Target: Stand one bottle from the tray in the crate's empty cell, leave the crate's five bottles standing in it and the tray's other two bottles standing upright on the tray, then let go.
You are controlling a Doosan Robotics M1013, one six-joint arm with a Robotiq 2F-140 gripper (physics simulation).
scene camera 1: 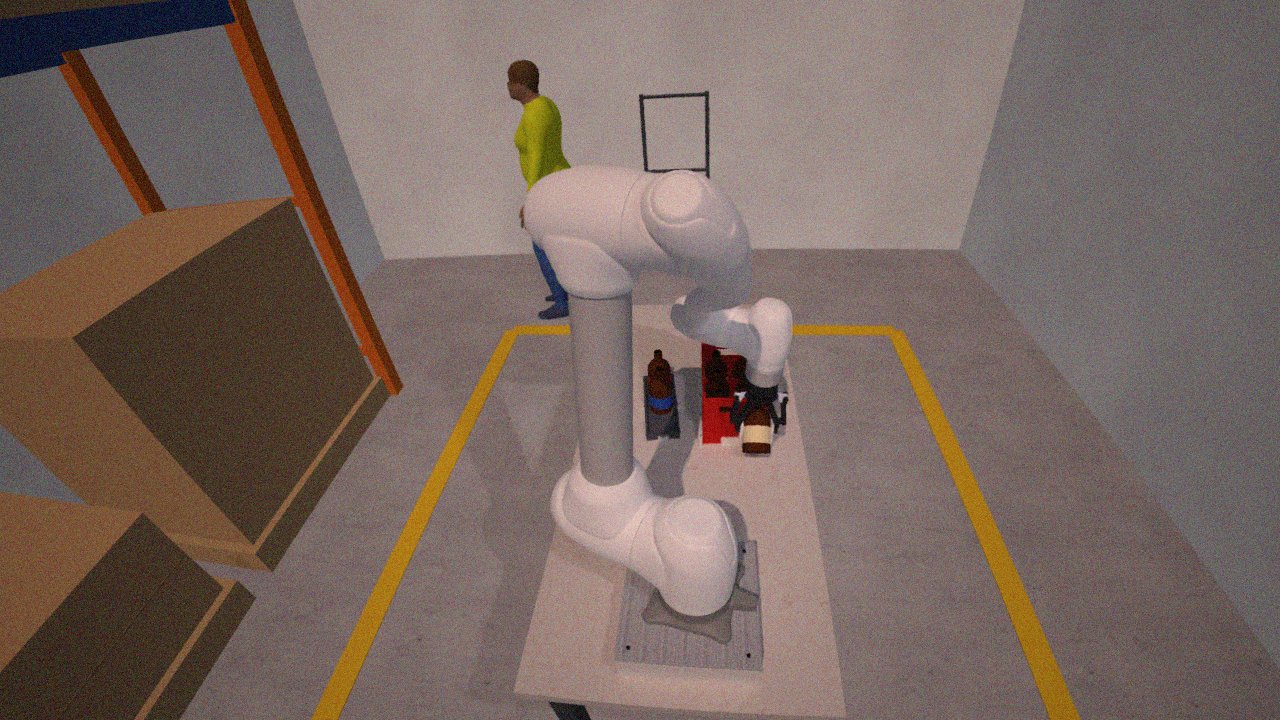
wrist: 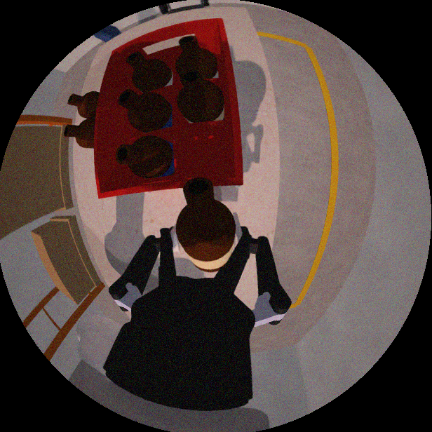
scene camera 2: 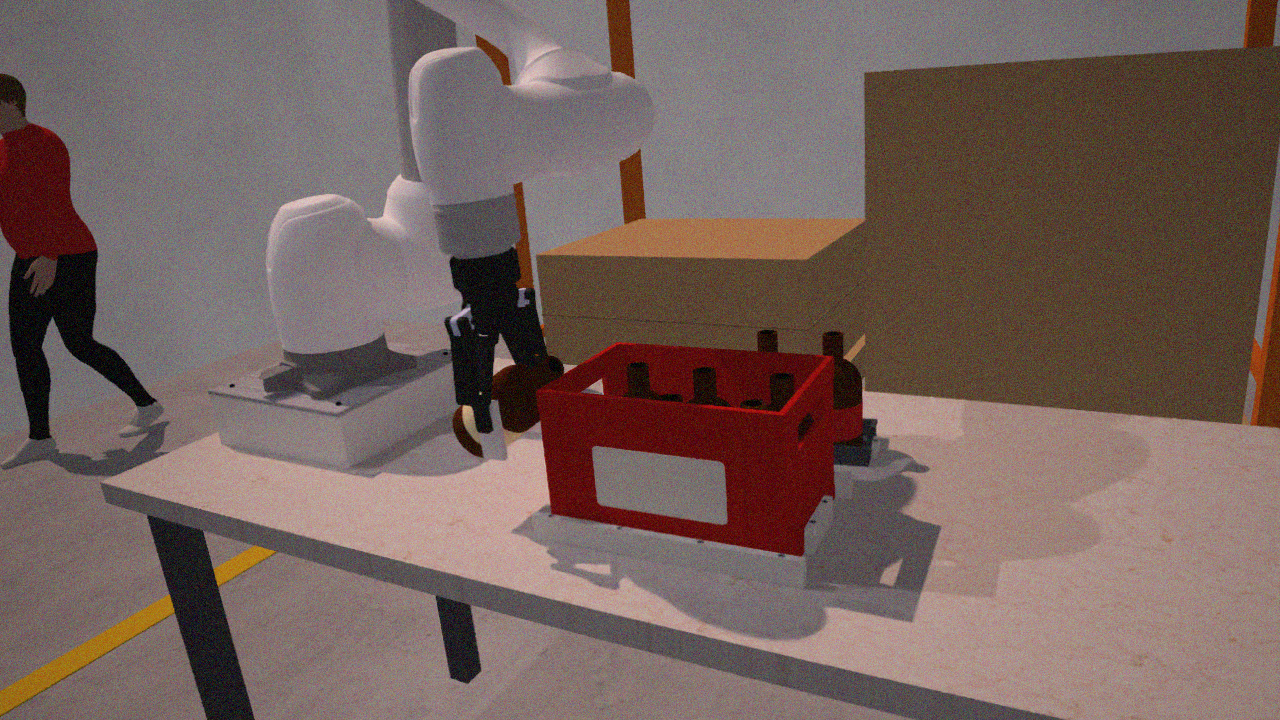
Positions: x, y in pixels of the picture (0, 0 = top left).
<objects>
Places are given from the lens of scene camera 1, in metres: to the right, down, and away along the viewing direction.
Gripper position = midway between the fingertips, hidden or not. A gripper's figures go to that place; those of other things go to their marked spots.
gripper [scene camera 1: 754, 439]: 0.31, 0.22, 1.39
blue-labelled bottle [scene camera 1: 660, 386]: 0.06, 0.08, 1.56
</objects>
